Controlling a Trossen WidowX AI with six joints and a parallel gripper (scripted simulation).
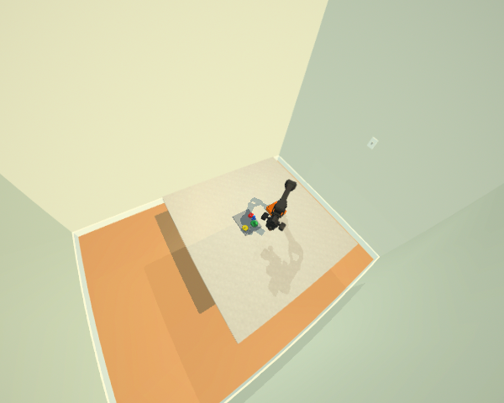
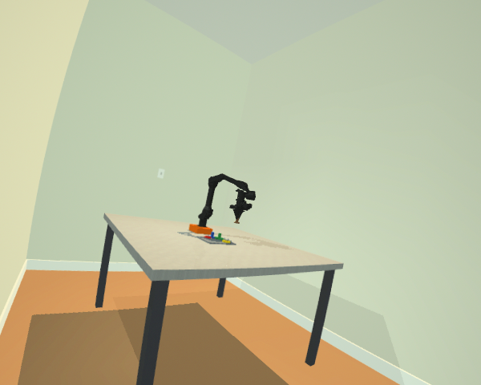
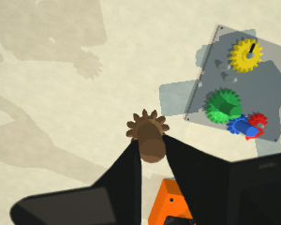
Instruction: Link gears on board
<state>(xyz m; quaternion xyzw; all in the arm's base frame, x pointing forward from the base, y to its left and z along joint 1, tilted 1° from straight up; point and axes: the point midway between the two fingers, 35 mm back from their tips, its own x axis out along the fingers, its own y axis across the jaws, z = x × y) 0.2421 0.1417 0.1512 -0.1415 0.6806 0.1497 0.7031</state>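
Right now the green gear is 30 mm ahead of my gripper tip, 150 mm to the right of it and 130 mm below it. The rest, counted from my gripper tip: red gear 10 mm ahead, 230 mm to the right, 140 mm below; then blue gear 190 mm to the right, 130 mm below; then brown gear 10 mm below.
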